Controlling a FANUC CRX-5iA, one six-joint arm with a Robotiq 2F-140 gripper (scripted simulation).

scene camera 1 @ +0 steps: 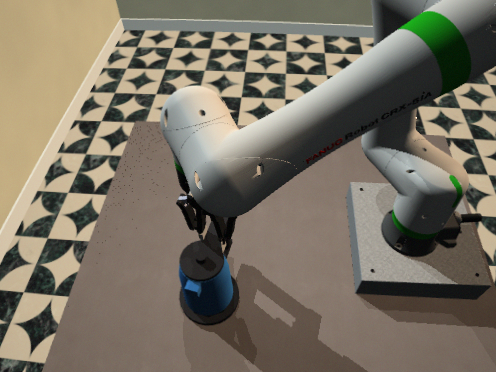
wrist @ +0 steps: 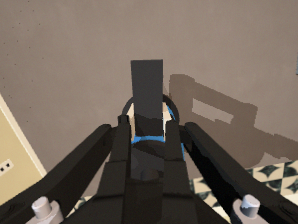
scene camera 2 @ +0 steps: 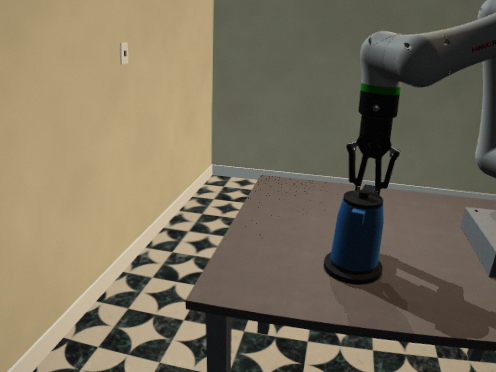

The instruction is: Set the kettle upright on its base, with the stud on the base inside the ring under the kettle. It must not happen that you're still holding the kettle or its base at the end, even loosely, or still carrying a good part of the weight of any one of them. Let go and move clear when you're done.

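Observation:
Blue kettle point(scene camera 2: 355, 250), point(scene camera 1: 208, 277), point(wrist: 148, 148). Black round base point(scene camera 1: 216, 319). My gripper point(scene camera 2: 364, 210), point(scene camera 1: 214, 246), point(wrist: 148, 111).

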